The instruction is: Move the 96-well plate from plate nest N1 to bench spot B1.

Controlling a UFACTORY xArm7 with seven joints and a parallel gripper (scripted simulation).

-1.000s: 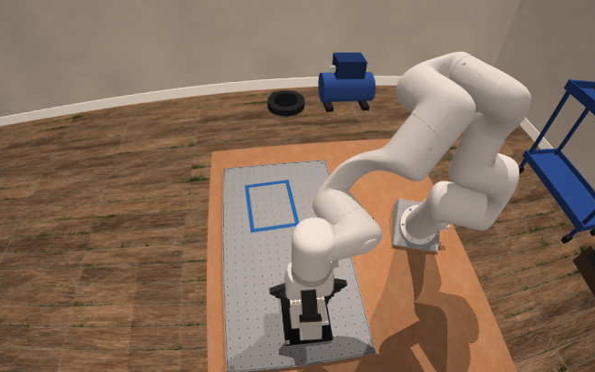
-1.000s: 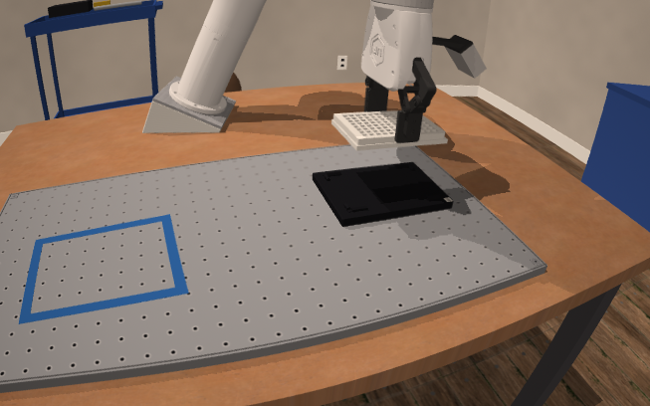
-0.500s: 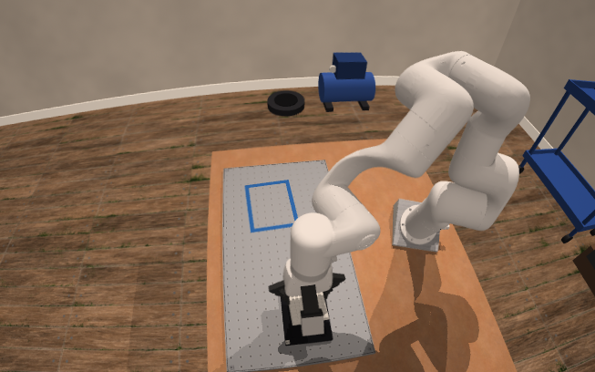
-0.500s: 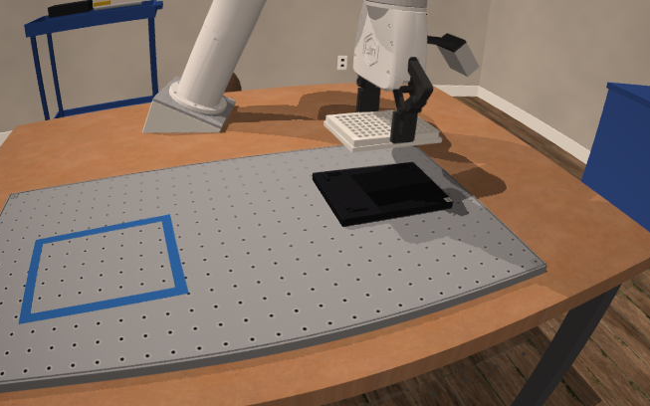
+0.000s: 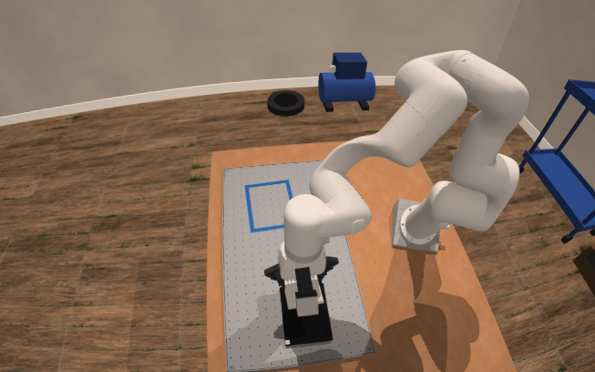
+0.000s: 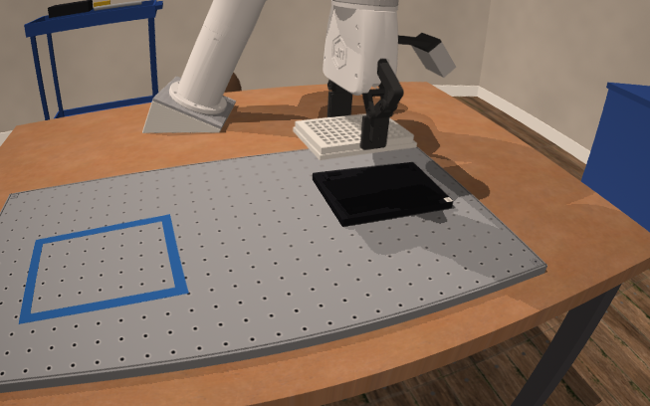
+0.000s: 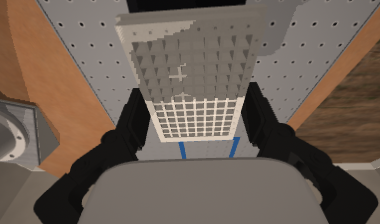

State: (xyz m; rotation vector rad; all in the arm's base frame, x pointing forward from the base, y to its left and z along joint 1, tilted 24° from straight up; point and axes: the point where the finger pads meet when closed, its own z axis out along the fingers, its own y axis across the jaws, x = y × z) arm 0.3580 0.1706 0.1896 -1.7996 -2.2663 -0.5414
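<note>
Right now the black plate nest is 20 mm behind my hand, 50 mm to the left of it and 100 mm below it. Round my hand: white 96-well plate 10 mm below.
</note>
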